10 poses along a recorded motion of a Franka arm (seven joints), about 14 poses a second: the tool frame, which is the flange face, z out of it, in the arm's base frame.
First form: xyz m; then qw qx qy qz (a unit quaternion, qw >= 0).
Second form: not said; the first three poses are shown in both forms.
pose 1, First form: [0.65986, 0.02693, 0.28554, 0.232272, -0.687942, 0.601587, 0.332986]
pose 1, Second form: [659.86, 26.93, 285.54, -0.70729, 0.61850, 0.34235, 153.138]
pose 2, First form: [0.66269, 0.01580, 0.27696, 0.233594, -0.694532, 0.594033, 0.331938]
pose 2, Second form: [662.69, 15.80, 276.96, -0.71429, 0.61094, 0.34138, 152.982]
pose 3, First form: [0.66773, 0.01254, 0.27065, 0.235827, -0.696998, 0.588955, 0.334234]
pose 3, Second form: [667.73, 12.54, 270.65, -0.71723, 0.60605, 0.34393, 152.719]
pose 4, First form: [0.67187, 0.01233, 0.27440, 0.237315, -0.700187, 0.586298, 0.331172]
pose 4, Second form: [671.87, 12.33, 274.40, -0.72078, 0.60354, 0.34091, 152.544]
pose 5, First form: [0.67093, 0.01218, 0.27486, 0.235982, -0.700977, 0.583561, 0.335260]
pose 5, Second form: [670.93, 12.18, 274.86, -0.72135, 0.60052, 0.34500, 152.701]
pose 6, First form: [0.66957, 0.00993, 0.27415, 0.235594, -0.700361, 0.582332, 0.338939]
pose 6, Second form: [669.57, 9.93, 274.15, -0.72065, 0.59920, 0.34876, 152.747]
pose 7, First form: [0.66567, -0.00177, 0.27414, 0.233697, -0.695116, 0.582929, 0.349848]
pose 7, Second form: [665.67, -1.77, 274.14, -0.71491, 0.59953, 0.35981, 152.970]
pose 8, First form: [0.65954, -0.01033, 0.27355, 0.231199, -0.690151, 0.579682, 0.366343]
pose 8, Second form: [659.54, -10.33, 273.55, -0.70937, 0.59583, 0.37654, 153.265]
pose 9, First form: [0.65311, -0.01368, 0.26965, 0.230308, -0.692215, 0.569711, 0.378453]
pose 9, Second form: [653.11, -13.68, 269.65, -0.71134, 0.58545, 0.38891, 153.370]
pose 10, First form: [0.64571, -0.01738, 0.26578, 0.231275, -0.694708, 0.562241, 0.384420]
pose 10, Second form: [645.71, -17.38, 265.78, -0.71407, 0.57791, 0.39513, 153.256]
